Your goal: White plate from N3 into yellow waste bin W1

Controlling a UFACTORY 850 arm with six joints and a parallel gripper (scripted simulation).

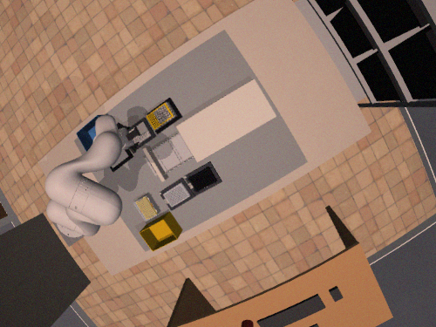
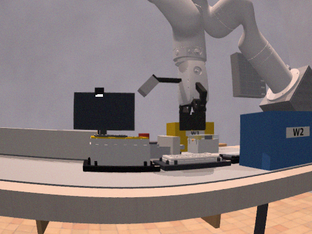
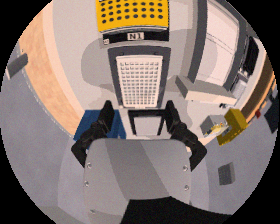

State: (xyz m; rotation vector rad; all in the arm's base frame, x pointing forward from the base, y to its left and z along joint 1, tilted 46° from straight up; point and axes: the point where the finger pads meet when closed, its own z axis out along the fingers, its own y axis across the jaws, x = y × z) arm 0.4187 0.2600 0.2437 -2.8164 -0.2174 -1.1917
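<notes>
The white plate lies 80 mm below my hand. Also, from my hand: yellow tip box (160 mm ahead, 40 mm to the left, 40 mm below); blue bin W2 (210 mm behind, 90 mm to the left, 60 mm below); drawer (150 mm to the right, 150 mm ahead, 70 mm below).
</notes>
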